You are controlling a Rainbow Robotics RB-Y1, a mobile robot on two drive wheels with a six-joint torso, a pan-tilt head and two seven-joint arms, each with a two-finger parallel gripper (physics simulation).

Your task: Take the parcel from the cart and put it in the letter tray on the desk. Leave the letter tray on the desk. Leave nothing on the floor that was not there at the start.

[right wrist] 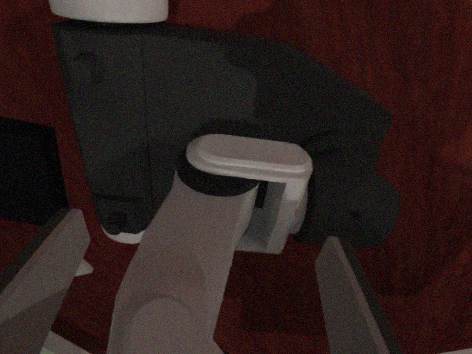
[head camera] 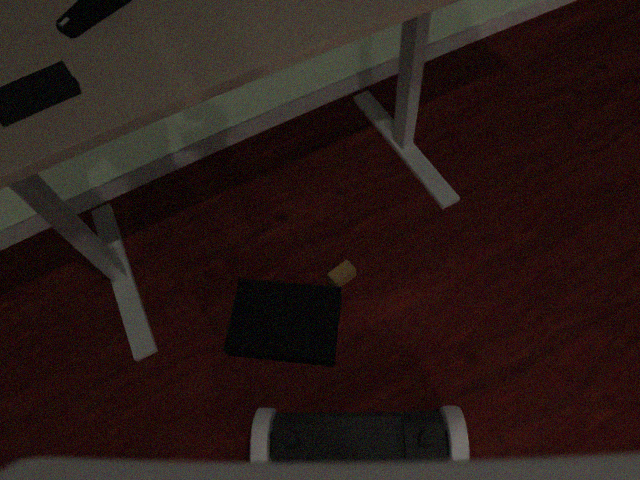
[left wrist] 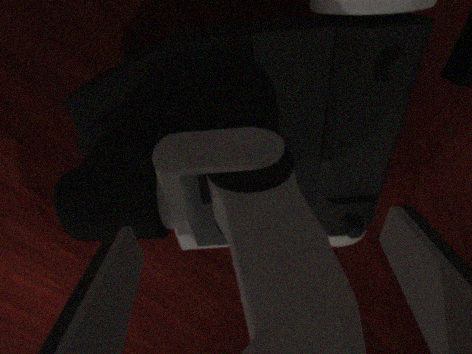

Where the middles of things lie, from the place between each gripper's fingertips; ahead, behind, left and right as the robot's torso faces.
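The black letter tray (head camera: 290, 322): my right hand is far short of it, far to the right of it and far above it. My left hand is likewise far above the black letter tray and far short of it, but a touch to the right of it.
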